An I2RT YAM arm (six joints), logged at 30 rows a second.
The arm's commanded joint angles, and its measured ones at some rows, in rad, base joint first. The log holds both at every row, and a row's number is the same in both.
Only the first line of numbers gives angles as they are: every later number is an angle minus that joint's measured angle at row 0.
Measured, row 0:
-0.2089 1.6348 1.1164 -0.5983 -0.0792 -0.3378
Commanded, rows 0 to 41:
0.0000 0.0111 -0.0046 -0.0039 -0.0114 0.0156
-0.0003 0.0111 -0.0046 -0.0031 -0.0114 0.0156
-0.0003 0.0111 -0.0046 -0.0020 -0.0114 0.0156
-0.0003 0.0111 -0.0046 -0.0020 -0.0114 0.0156
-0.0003 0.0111 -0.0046 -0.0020 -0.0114 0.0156
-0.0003 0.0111 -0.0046 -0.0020 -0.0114 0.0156
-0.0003 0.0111 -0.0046 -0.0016 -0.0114 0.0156
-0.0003 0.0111 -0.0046 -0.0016 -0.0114 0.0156
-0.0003 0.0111 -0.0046 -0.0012 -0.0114 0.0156
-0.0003 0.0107 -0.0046 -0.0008 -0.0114 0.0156
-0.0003 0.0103 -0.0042 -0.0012 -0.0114 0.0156
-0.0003 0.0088 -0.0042 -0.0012 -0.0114 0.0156
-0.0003 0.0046 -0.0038 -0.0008 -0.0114 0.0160
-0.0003 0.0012 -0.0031 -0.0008 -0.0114 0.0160
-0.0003 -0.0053 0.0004 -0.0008 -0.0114 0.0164
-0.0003 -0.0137 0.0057 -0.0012 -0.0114 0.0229
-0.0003 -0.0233 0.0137 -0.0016 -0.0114 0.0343
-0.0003 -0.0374 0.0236 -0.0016 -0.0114 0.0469
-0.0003 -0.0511 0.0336 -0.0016 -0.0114 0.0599
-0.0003 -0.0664 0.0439 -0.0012 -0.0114 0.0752
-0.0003 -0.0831 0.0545 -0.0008 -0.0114 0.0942
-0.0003 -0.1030 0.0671 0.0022 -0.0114 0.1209
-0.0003 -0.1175 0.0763 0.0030 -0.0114 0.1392
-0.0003 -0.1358 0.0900 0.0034 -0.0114 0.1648
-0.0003 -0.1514 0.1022 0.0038 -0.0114 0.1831
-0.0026 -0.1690 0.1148 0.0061 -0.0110 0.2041
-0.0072 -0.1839 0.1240 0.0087 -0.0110 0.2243
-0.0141 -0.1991 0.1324 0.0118 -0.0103 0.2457
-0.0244 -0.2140 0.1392 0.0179 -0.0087 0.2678
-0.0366 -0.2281 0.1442 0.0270 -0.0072 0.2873
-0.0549 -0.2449 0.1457 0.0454 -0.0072 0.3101
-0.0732 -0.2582 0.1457 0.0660 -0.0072 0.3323
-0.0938 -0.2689 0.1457 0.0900 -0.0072 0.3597
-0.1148 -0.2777 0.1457 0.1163 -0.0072 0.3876
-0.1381 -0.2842 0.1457 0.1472 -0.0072 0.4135
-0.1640 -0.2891 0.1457 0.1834 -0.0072 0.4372
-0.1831 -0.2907 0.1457 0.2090 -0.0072 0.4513
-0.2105 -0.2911 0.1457 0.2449 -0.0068 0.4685
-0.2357 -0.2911 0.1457 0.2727 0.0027 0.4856
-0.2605 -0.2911 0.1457 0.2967 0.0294 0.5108
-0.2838 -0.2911 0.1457 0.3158 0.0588 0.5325
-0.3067 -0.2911 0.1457 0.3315 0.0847 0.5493
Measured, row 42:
-0.2559 -0.2781 0.1224 0.3002 0.0203 0.4448
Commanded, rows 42 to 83:
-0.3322 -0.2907 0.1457 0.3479 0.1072 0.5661
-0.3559 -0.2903 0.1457 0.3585 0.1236 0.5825
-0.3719 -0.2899 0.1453 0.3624 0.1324 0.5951
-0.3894 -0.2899 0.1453 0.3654 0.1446 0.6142
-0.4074 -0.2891 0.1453 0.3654 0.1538 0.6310
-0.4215 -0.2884 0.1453 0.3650 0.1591 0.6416
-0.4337 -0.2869 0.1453 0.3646 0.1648 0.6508
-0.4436 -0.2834 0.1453 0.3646 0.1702 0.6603
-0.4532 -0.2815 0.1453 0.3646 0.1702 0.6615
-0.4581 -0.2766 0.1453 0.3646 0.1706 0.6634
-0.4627 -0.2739 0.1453 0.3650 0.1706 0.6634
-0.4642 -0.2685 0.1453 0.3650 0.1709 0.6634
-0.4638 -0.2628 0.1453 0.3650 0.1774 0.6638
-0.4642 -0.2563 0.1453 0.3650 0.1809 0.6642
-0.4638 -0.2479 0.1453 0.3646 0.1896 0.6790
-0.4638 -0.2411 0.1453 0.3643 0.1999 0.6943
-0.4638 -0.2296 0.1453 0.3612 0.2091 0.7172
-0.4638 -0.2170 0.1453 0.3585 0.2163 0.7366
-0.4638 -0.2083 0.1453 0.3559 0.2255 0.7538
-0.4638 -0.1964 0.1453 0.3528 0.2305 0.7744
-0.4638 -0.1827 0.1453 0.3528 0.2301 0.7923
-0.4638 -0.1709 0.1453 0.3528 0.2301 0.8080
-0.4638 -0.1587 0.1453 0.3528 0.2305 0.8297
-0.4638 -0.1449 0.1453 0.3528 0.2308 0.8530
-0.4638 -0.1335 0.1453 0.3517 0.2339 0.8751
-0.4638 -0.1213 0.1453 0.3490 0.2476 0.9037
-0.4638 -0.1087 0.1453 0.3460 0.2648 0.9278
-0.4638 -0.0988 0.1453 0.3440 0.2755 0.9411
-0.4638 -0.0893 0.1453 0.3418 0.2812 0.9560
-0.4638 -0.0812 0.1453 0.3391 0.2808 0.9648
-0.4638 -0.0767 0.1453 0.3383 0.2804 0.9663
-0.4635 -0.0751 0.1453 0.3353 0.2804 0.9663
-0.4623 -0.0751 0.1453 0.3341 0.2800 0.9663
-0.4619 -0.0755 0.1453 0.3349 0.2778 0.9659
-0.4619 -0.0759 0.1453 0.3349 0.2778 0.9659
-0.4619 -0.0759 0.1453 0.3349 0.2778 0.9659
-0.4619 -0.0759 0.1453 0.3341 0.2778 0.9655
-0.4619 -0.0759 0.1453 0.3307 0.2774 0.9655
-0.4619 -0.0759 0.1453 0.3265 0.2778 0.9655
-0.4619 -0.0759 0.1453 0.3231 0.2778 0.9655
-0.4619 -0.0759 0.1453 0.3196 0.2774 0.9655
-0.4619 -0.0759 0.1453 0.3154 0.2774 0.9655
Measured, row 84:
-0.4642 -0.0725 0.1224 0.3254 0.2640 0.9476
